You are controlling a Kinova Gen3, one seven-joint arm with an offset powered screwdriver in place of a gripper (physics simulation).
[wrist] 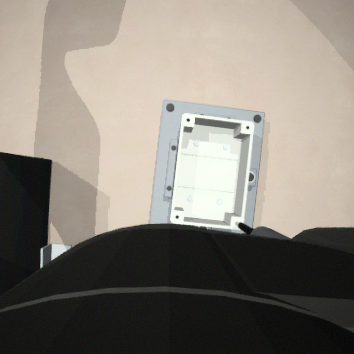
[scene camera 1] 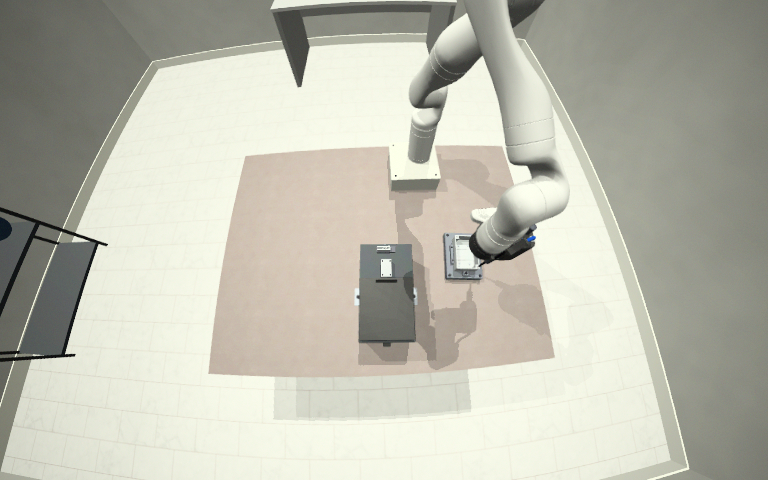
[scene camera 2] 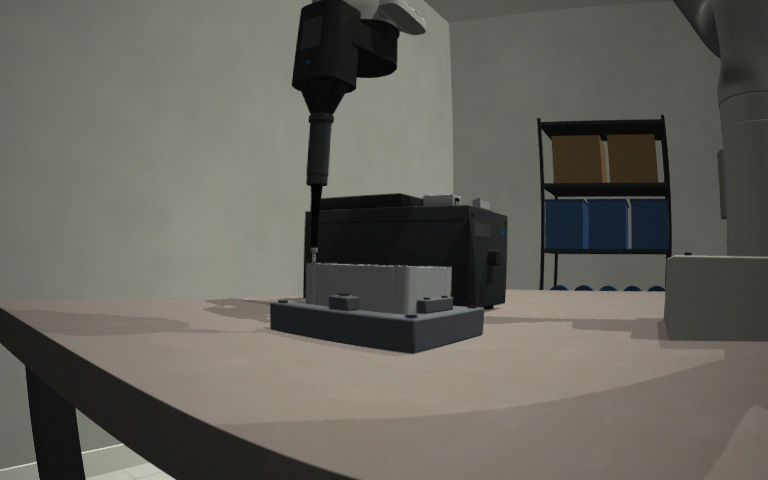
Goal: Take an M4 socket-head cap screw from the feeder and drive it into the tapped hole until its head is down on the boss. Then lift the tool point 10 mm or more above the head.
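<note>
My gripper, a black screwdriver, points down over one corner of the open white housing. A small silver socket-head screw is on the bit tip, upright in scene camera 2. Its head stands clear above the housing rim and its lower end is at or just above the corner top; contact cannot be told. In the wrist view the tip covers the near right corner boss, and its tapped hole is hidden. The dark feeder stands to one side.
The housing sits in a grey fixture plate with bolts and clamp blocks. A white plate lies on the feeder's top. The arm's pale base block stands on the pinkish table top. A shelf rack stands behind.
</note>
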